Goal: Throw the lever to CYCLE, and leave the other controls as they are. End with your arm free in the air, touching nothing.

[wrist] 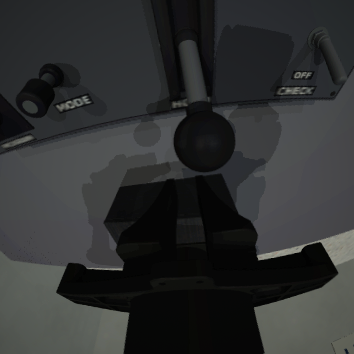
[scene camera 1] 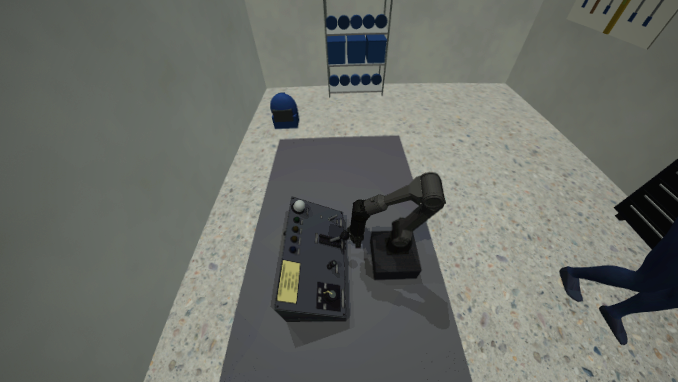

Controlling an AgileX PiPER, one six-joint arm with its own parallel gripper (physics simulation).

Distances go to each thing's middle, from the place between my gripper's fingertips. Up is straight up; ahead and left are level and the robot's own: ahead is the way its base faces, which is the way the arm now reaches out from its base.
Labels:
My gripper is now 19 cm short of the control panel (scene camera 1: 304, 275), 4 cm to the right of it and 3 cm above it.

